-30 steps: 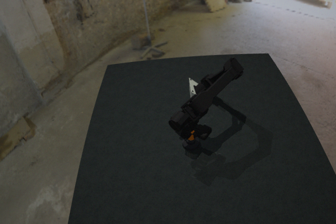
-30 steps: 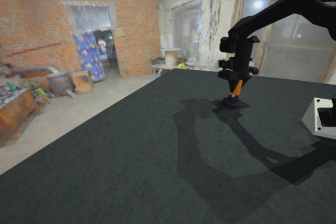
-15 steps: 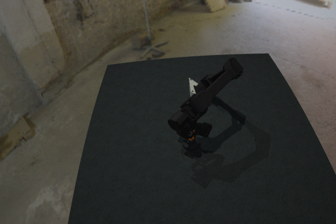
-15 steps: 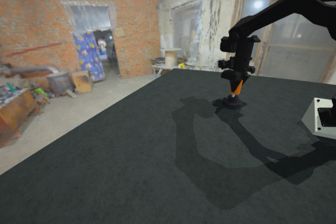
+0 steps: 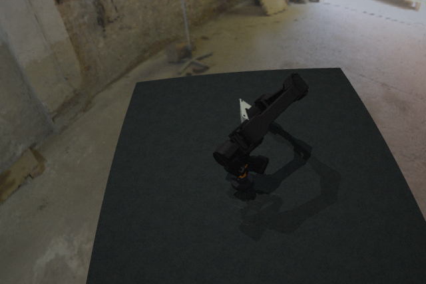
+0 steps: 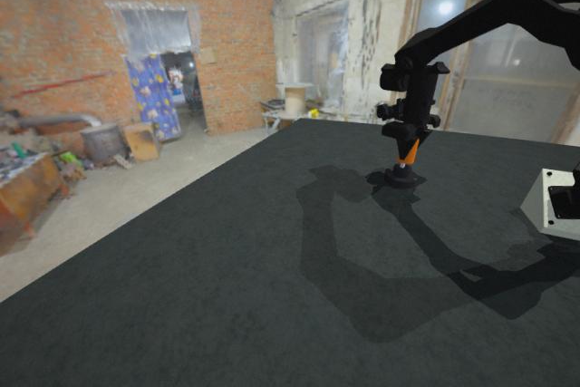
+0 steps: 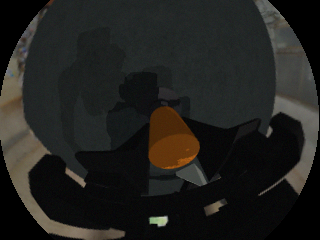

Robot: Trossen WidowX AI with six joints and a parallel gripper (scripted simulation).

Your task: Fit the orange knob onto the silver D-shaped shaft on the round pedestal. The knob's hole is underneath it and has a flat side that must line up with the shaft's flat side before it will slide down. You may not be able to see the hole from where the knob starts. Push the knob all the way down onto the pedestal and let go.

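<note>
My gripper tip is 30 mm below the orange knob. Round my gripper tip: round pedestal: 40 mm below.
</note>
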